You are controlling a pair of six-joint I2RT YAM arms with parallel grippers.
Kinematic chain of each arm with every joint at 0, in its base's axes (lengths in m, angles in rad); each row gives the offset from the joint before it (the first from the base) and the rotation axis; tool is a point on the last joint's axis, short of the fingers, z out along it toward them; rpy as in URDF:
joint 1: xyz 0 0 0.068 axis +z
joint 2: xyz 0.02 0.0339 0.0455 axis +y
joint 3: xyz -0.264 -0.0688 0 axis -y
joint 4: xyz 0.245 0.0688 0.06 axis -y
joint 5: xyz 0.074 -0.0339 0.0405 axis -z
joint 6: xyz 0.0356 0 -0.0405 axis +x
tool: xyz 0 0 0 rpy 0 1.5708 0
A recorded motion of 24 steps. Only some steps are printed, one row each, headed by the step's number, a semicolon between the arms.
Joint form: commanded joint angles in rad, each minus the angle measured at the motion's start. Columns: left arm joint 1, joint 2, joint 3, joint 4, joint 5, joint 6; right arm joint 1, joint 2, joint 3, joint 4, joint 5, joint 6.
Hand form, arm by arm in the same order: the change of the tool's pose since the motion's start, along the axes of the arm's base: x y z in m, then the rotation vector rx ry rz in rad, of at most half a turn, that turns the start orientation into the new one. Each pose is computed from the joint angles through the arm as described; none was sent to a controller.
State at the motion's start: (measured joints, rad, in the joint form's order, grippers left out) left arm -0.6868 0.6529 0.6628 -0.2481 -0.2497 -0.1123; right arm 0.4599 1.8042 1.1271 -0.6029 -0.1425 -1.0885
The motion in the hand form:
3: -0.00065 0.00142 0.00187 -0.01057 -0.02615 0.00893; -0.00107 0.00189 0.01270 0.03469 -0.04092 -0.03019
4: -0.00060 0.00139 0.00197 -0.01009 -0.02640 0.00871; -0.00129 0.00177 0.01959 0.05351 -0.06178 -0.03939
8: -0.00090 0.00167 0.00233 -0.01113 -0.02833 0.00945; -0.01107 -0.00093 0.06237 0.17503 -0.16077 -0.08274
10: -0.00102 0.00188 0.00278 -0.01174 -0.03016 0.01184; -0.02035 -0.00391 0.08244 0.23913 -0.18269 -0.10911
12: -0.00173 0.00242 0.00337 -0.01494 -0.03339 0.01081; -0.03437 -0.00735 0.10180 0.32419 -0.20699 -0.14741
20: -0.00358 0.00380 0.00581 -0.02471 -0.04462 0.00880; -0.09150 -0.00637 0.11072 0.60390 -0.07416 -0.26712
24: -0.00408 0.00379 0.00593 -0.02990 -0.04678 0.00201; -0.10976 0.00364 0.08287 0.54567 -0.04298 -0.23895
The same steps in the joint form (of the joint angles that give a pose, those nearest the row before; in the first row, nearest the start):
3: 0.0026 -0.0108 -0.0063 0.0242 -0.0081 0.0070; 0.0063 -0.0383 -0.0011 0.0205 -0.0006 0.0390
4: 0.0027 -0.0104 -0.0059 0.0242 -0.0079 0.0076; 0.0059 -0.0581 -0.0004 0.0287 -0.0043 0.0499
8: 0.0027 -0.0124 -0.0056 0.0242 -0.0087 0.0078; 0.0080 -0.1924 -0.0039 0.0532 -0.0412 0.1183
10: 0.0027 -0.0132 -0.0047 0.0243 -0.0111 0.0080; 0.0097 -0.2625 -0.0076 0.0455 -0.0685 0.1658
12: 0.0027 -0.0177 -0.0048 0.0244 -0.0100 0.0078; 0.0171 -0.3504 -0.0319 0.0603 -0.0978 0.2394
20: 0.0025 -0.0289 -0.0027 0.0259 -0.0081 0.0078; 0.1049 -0.5851 -0.2214 0.1643 -0.2290 0.5877
24: 0.0019 -0.0319 -0.0045 0.0293 -0.0015 0.0065; 0.1849 -0.5942 -0.3209 0.2033 -0.1766 0.5991

